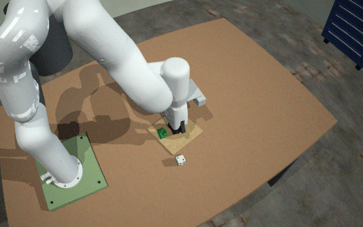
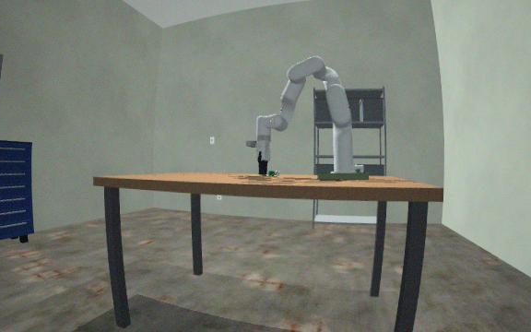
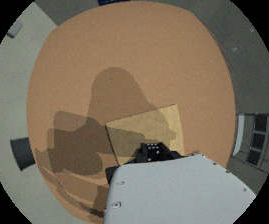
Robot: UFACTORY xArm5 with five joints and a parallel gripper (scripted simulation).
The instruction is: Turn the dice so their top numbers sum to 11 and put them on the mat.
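My hand is 10 mm above the black die. From my hand the other things lie so: tan mat (30 mm below); then green die (50 mm behind, 10 mm to the left, 10 mm below); then white die (60 mm behind, 110 mm to the right, 20 mm below).
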